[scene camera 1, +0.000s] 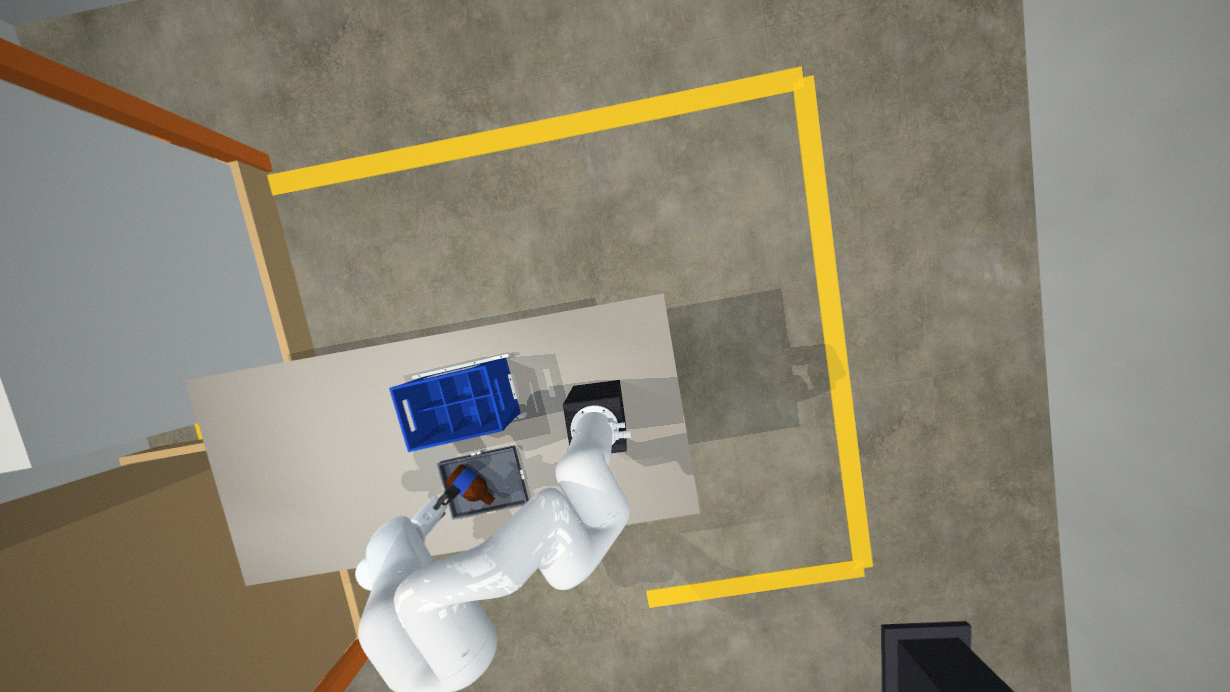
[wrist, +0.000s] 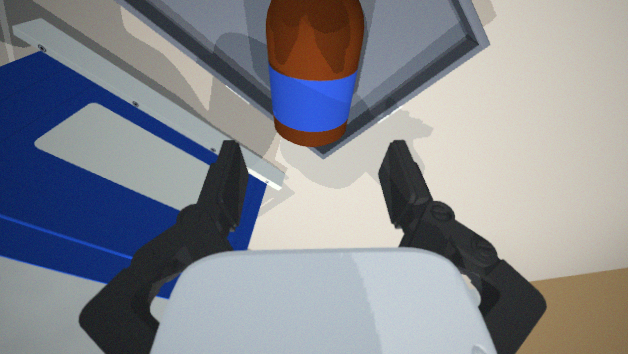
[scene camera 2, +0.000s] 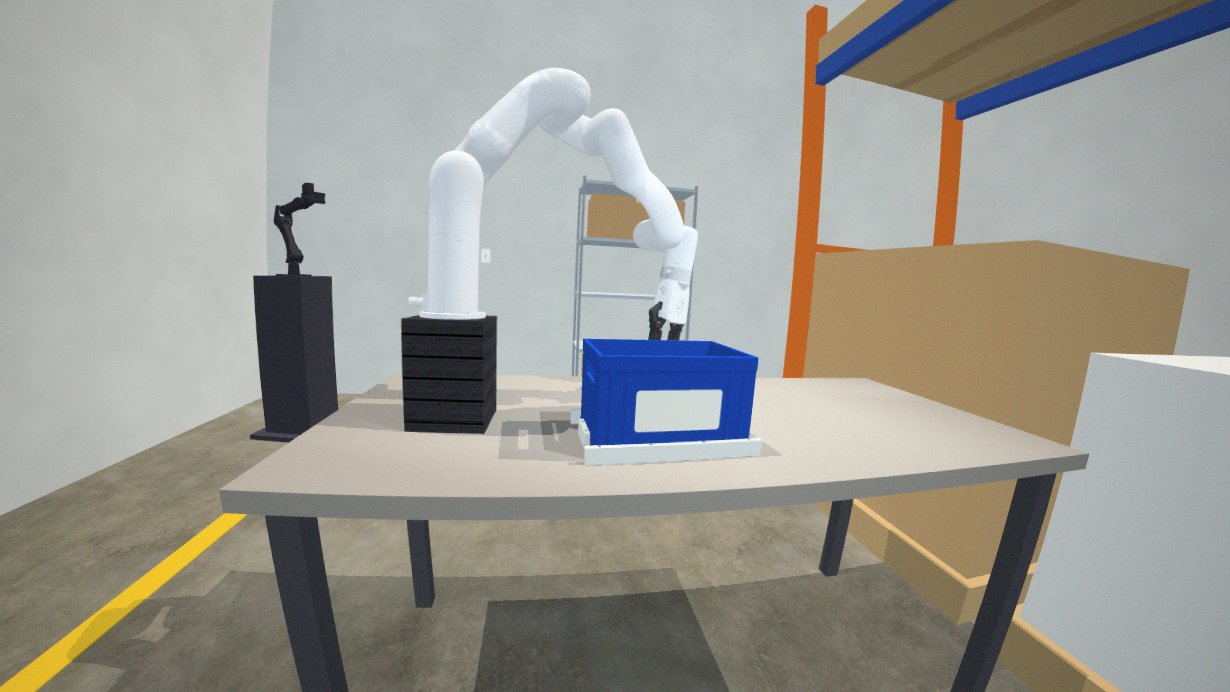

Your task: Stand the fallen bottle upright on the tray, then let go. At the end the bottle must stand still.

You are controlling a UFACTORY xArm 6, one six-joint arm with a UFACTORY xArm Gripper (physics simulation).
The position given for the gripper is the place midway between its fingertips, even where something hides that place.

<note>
In view: the gripper [scene camera 1: 448,499], a grey tray [scene camera 1: 500,468], a blue crate [scene camera 2: 633,391] and a white rail [wrist: 60,46].
The grey tray also shows in the wrist view [wrist: 402,55]. The blue crate is seen too in scene camera 1 [scene camera 1: 476,400] and in the wrist view [wrist: 96,178]. The gripper also shows in the wrist view [wrist: 314,157]. Scene camera 2 does not show the grey tray, which is hidden by the blue crate.
</note>
